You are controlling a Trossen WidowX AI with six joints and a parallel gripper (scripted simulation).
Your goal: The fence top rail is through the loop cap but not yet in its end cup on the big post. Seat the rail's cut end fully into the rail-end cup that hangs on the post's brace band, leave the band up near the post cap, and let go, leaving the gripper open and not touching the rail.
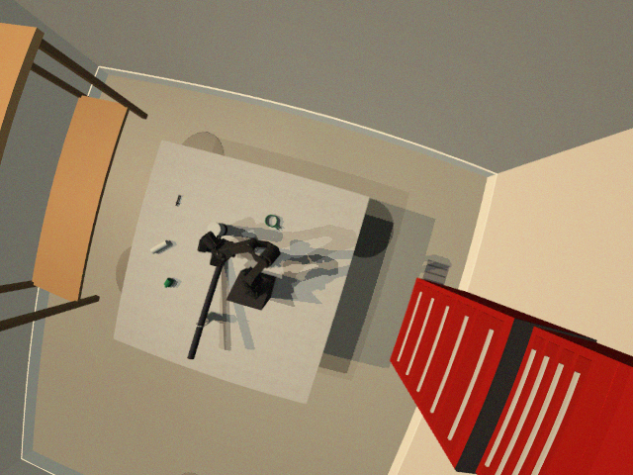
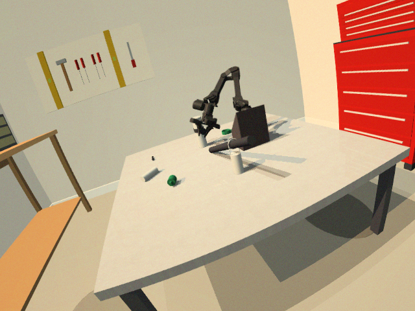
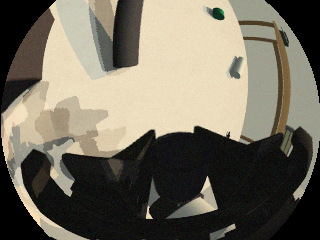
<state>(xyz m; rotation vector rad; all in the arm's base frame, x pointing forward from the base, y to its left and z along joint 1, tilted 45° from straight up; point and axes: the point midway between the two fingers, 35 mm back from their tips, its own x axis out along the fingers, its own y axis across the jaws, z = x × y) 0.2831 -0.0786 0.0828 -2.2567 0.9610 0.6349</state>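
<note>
Now: the dark cup 3 cm to the right of my gripper tip, 3 cm above it and 1 cm behind it. From my gripper tip the other things lie so: dark bolt (36 cm ahead, 13 cm to the right, 9 cm below); short white tube (35 cm ahead, 17 cm to the left, 8 cm below); green ring (24 cm to the right, 21 cm behind, 8 cm below).
</note>
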